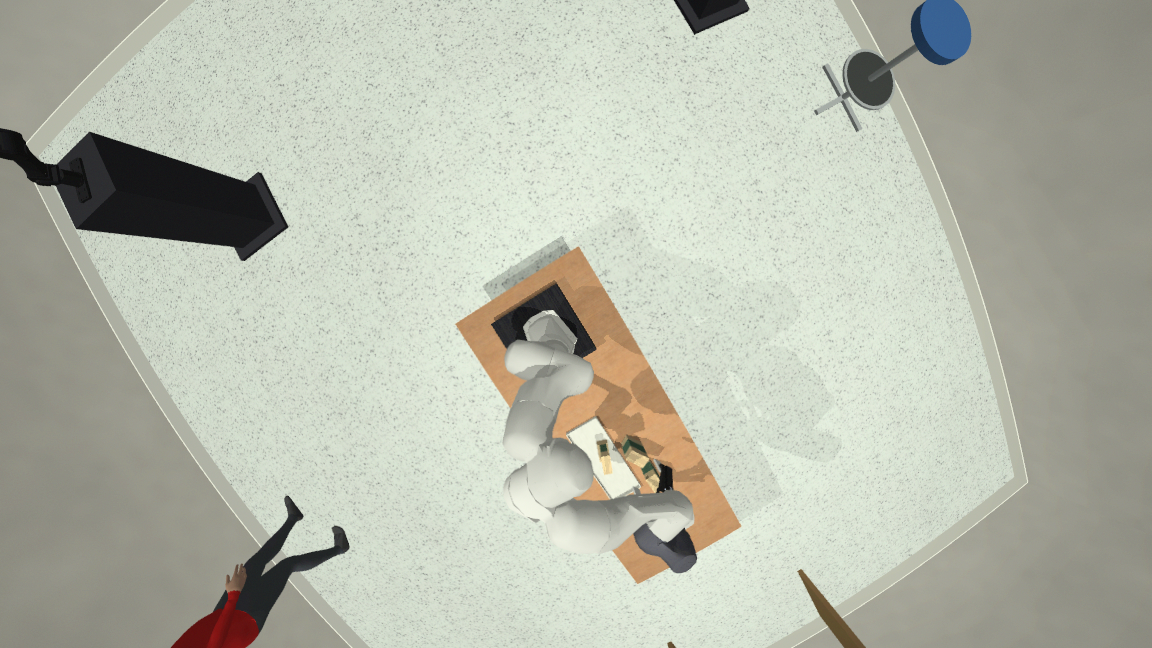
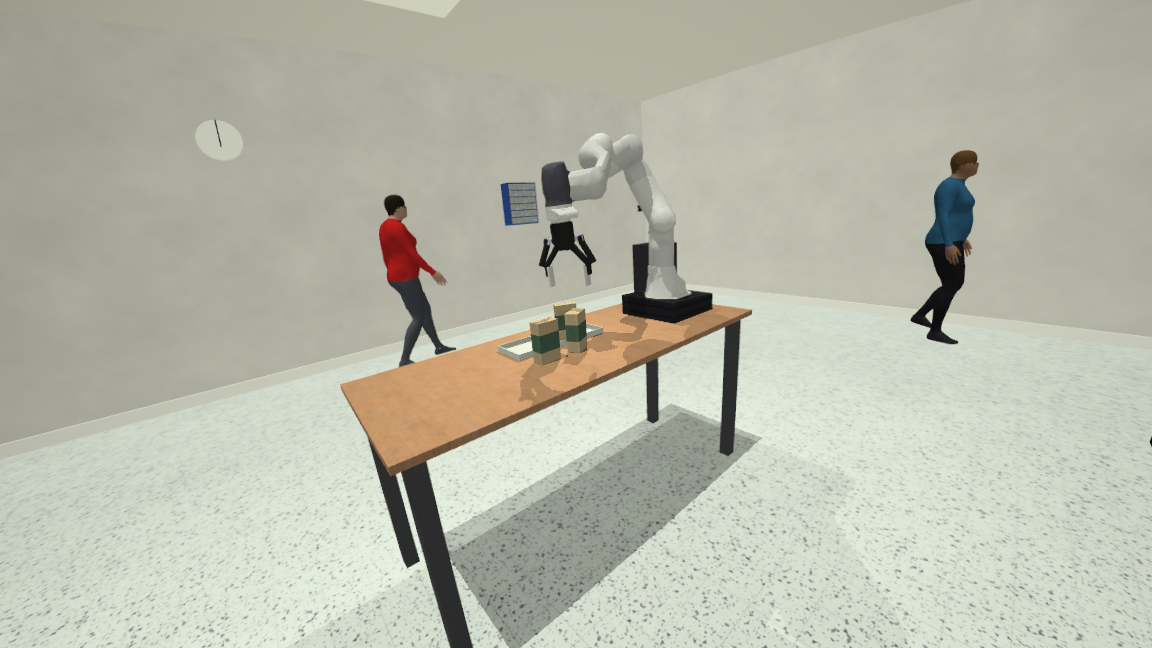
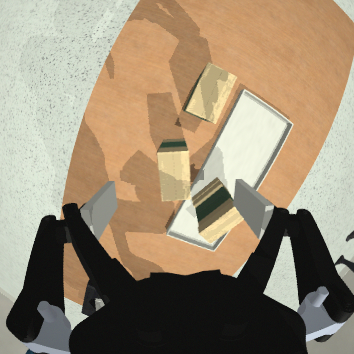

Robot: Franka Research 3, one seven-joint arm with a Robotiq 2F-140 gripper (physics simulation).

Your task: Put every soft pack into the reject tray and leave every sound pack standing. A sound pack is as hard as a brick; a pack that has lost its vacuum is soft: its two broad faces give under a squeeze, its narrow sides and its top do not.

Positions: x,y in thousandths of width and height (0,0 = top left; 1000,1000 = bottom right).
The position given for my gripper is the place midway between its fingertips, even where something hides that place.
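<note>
White reject tray (image 1: 538,748), (image 2: 453,539), (image 3: 716,377): seen. My gripper (image 2: 495,441), (image 3: 496,547): seen too.
</note>
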